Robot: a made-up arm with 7 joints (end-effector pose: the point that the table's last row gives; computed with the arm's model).
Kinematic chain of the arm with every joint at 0, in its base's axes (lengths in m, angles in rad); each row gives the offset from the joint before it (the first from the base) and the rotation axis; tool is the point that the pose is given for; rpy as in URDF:
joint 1: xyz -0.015 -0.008 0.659 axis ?
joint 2: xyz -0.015 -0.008 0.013 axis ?
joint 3: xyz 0 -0.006 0.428 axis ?
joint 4: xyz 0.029 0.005 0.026 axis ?
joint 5: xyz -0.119 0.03 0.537 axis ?
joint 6: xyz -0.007 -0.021 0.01 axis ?
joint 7: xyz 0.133 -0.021 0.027 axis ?
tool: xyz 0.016 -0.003 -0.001 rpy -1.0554 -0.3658 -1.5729
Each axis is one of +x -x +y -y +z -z.
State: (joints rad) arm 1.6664 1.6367 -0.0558 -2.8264 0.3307 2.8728 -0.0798
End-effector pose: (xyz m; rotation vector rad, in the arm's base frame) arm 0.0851 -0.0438 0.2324 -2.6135 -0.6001 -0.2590
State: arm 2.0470 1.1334 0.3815 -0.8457 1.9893 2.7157 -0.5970
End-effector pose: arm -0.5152 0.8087 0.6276 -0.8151 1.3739 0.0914
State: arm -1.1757 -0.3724 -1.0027 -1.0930 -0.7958 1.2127 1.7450
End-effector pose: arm -0.4984 -0.1306 1.6138 -0.7935 -0.1216 0.3171
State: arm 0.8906 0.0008 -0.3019 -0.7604 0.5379 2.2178 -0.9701
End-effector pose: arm 0.2878 0.1129 1.7335 0.3666 -0.8315 -0.7025
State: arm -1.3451 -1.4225 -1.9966 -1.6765 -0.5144 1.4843 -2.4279
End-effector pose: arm -0.8007 0.4118 0.4782 -0.5286 -0.2527 -2.6075
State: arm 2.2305 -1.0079 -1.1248 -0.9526 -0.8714 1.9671 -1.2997
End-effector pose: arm 0.7330 -0.3318 1.4354 -0.2109 -1.0004 -0.6705
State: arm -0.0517 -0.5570 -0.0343 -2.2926 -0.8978 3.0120 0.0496
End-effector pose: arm 0.3372 0.0691 1.2360 -0.4988 -1.0122 -1.5945
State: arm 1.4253 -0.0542 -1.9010 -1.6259 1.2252 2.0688 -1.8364
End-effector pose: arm 0.5737 -0.4217 1.2002 0.0380 -0.5629 -1.1477
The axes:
joint 1: +z
joint 2: +y
joint 3: +z
joint 4: -y
joint 5: +z
joint 6: -y
joint 7: -z

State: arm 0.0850 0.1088 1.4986 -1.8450 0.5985 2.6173 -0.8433
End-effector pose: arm 0.0906 0.6465 1.1615 -0.1050 -0.1758 0.1235
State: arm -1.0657 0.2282 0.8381 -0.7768 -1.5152 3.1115 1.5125
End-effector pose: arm 0.3665 -0.0842 1.5936 1.0074 -0.9384 -2.0868
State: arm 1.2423 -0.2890 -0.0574 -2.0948 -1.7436 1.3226 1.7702
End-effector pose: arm 0.1813 0.5414 1.1286 0.3802 -0.8516 -2.4107
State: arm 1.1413 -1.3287 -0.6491 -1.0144 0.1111 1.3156 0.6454
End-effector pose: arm -0.0130 -0.8849 1.3130 0.5732 1.0579 -1.0449
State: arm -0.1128 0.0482 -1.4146 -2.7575 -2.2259 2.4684 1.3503
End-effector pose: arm 0.1507 -0.3506 0.5826 1.9567 -0.3478 2.4071
